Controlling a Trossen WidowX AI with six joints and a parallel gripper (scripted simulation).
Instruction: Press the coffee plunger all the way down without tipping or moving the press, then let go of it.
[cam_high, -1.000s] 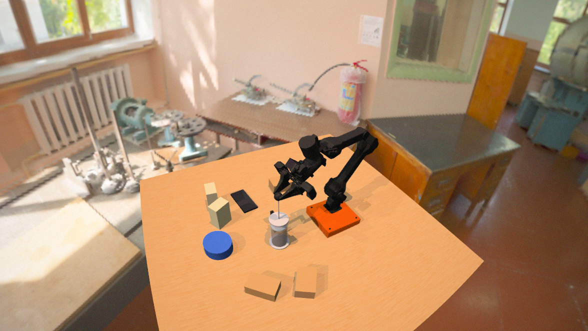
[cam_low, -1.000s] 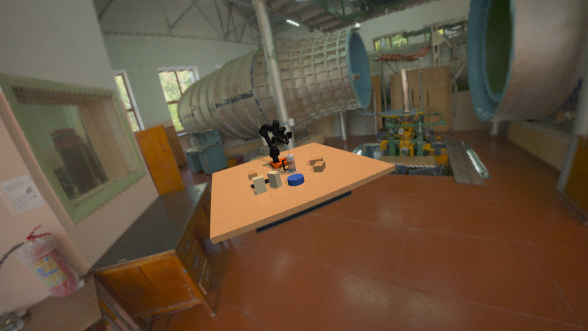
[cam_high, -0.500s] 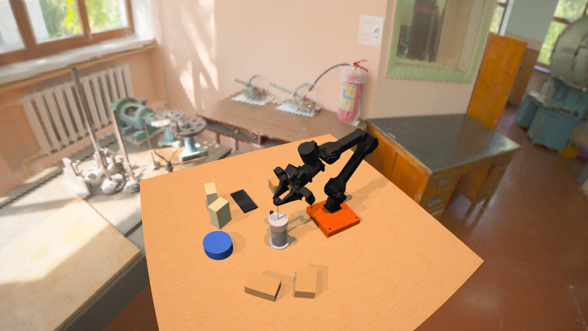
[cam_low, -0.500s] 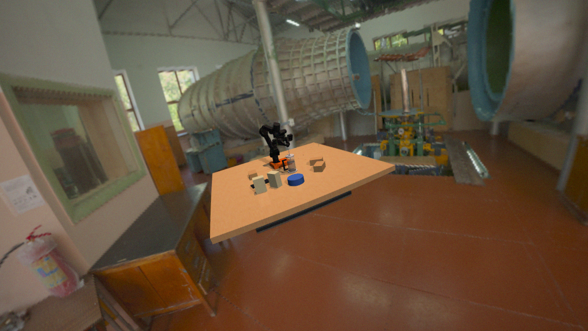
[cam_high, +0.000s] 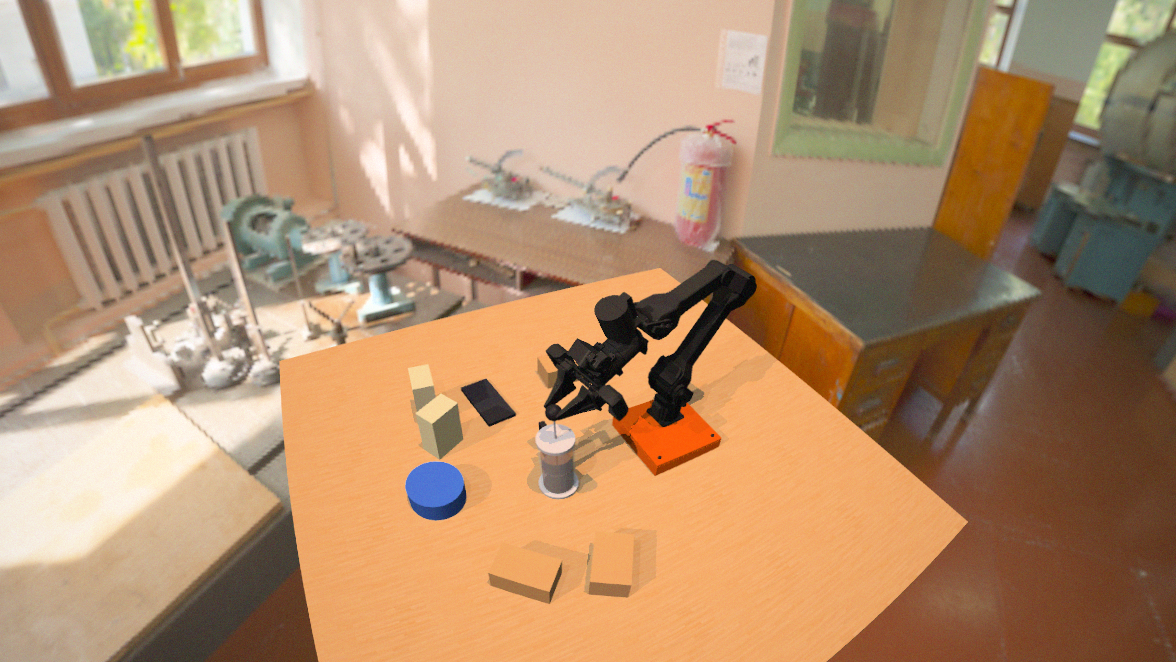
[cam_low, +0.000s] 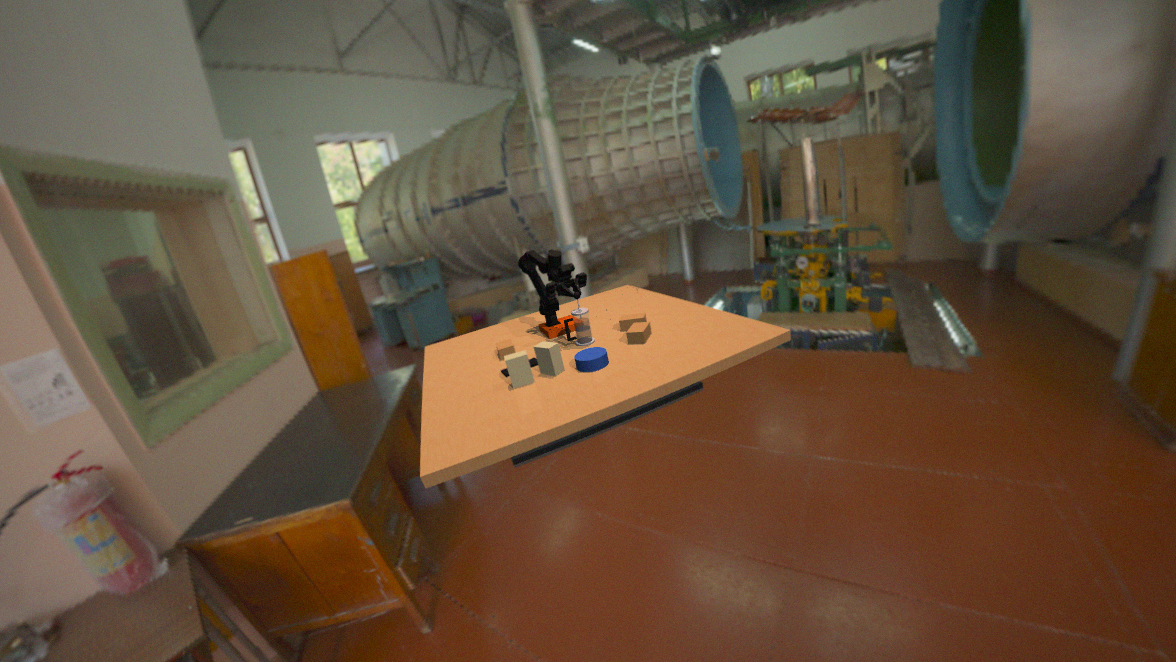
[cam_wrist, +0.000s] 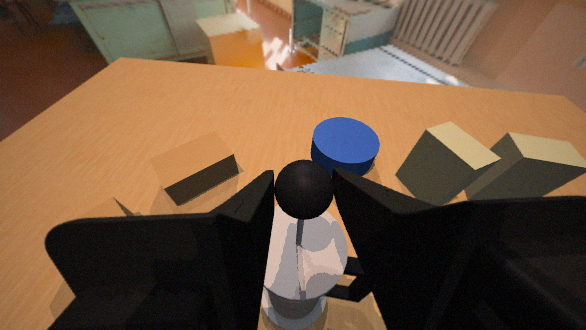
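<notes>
Right now my gripper tip is 2 cm past the coffee press, 2 cm to the left of it and 11 cm above it. Round my gripper tip: blue disc 22 cm ahead, 9 cm to the right, 19 cm below.
</notes>
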